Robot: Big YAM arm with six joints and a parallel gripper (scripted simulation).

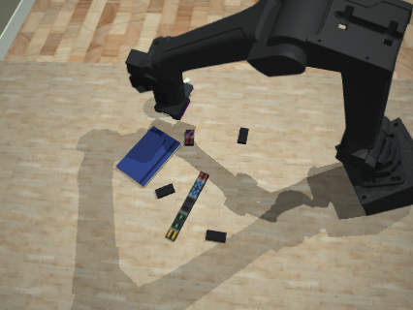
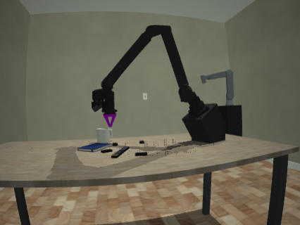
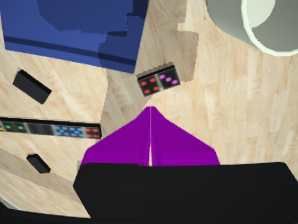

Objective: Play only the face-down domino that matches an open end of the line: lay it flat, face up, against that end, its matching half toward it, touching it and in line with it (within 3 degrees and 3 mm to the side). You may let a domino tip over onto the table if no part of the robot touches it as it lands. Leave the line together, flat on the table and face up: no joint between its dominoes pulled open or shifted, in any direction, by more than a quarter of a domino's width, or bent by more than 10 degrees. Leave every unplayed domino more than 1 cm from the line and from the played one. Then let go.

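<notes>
Right now the black domino is 2 cm behind my hand, 1 cm to the right of it and 11 cm below it. The rest, counted from my hand: white mug 5 cm ahead, 12 cm to the right, 8 cm below; blue book 9 cm ahead, 7 cm to the left, 11 cm below.
</notes>
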